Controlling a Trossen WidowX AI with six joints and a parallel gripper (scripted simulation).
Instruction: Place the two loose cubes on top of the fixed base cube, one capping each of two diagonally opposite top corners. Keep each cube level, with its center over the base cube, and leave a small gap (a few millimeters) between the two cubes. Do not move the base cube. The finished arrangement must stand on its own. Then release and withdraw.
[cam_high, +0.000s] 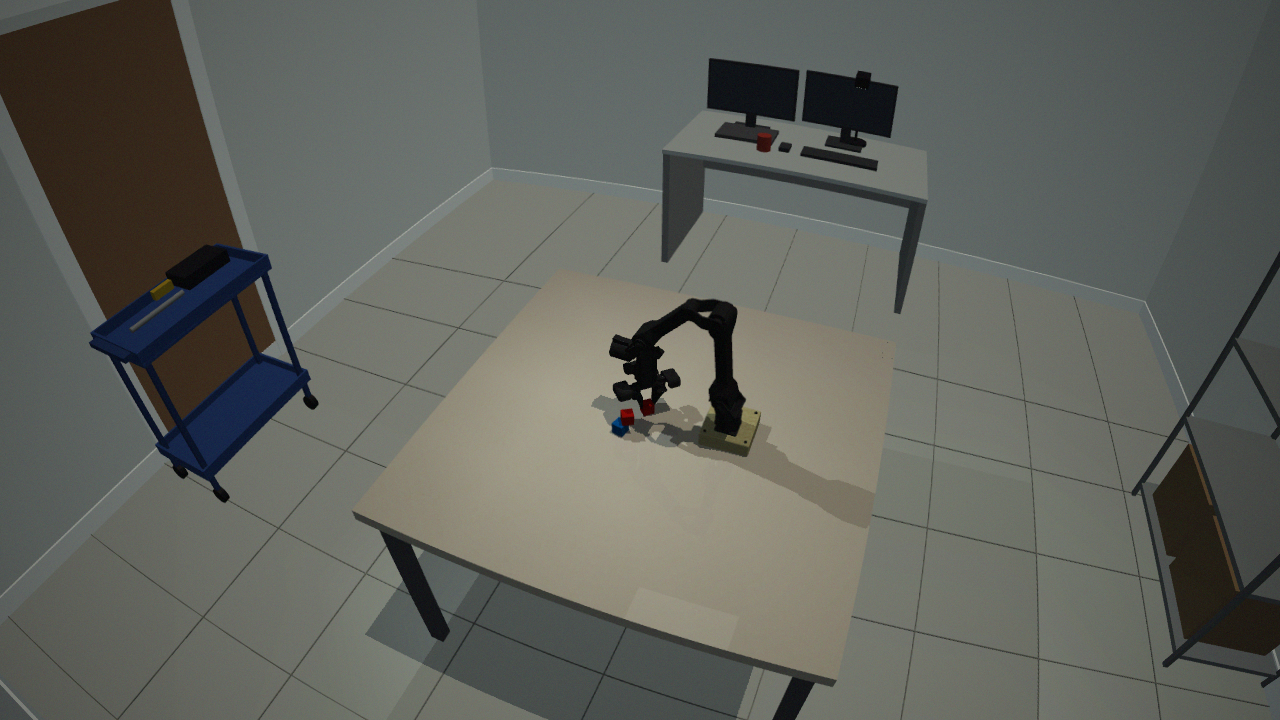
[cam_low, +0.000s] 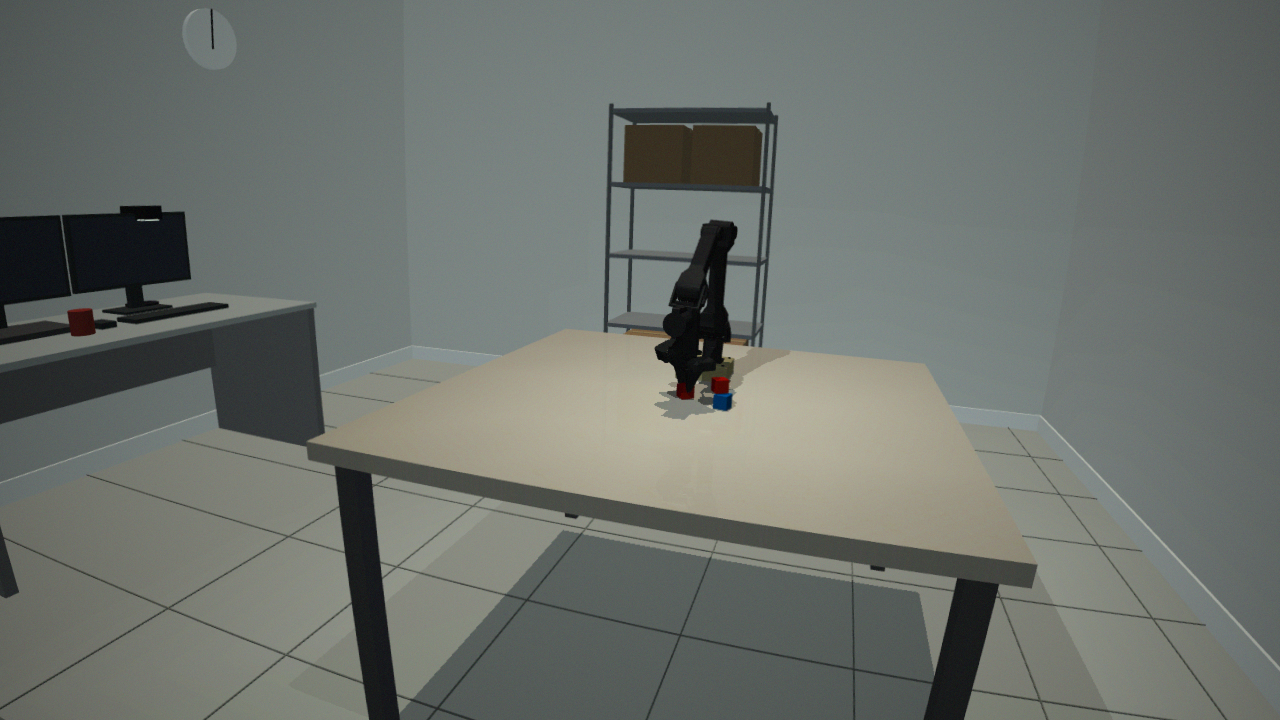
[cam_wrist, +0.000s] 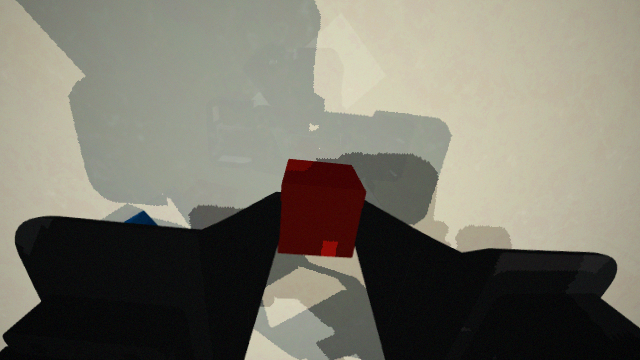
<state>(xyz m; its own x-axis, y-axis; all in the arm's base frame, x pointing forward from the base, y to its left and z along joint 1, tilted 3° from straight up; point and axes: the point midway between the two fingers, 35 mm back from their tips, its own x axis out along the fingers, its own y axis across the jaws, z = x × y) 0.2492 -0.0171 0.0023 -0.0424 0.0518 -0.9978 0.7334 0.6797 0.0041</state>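
Right now my gripper tip is 20 mm short of the red cube, 90 mm to the right of it and 30 mm below it. Round my gripper tip: blue cube 40 mm ahead, 100 mm to the left.
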